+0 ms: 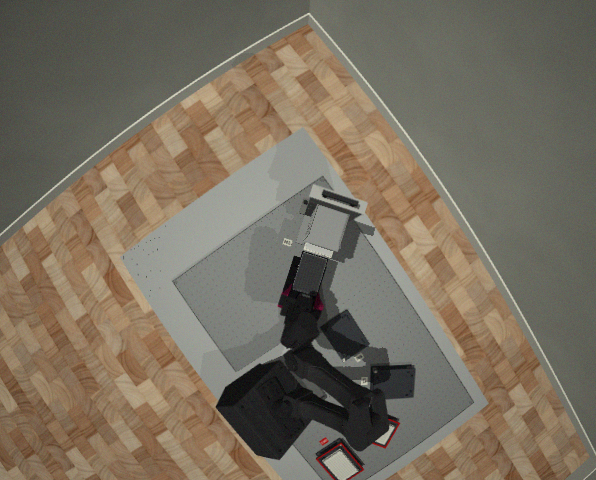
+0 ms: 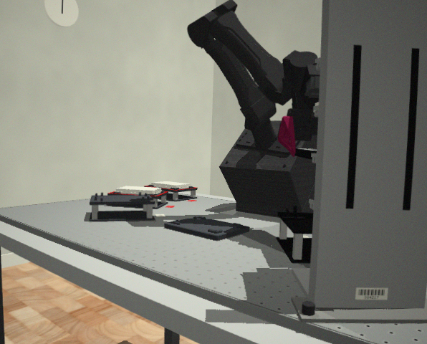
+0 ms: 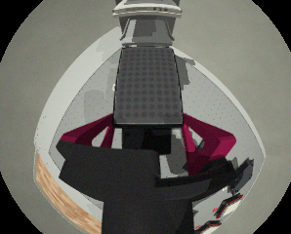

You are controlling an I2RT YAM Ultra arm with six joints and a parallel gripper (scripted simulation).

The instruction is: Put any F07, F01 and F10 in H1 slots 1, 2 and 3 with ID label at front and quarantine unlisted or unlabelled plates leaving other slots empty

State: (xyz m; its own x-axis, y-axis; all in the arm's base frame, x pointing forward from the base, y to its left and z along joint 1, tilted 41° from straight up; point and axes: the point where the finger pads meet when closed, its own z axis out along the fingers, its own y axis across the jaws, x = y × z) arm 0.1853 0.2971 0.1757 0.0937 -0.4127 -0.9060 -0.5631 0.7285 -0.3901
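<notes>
Now: hand 4 cm to the right of the dark 96-well plate and 4 cm short of it. The rest, counted from my hand: N6 deck label: 34 cm to the right, 19 cm below, 9 cm ahead; then H1 deck label: 19 cm below, 17 cm to the left, 1 cm ahead; then grey hotel back wall: 20 cm to the left, 18 cm ahead, 1 cm above.
</notes>
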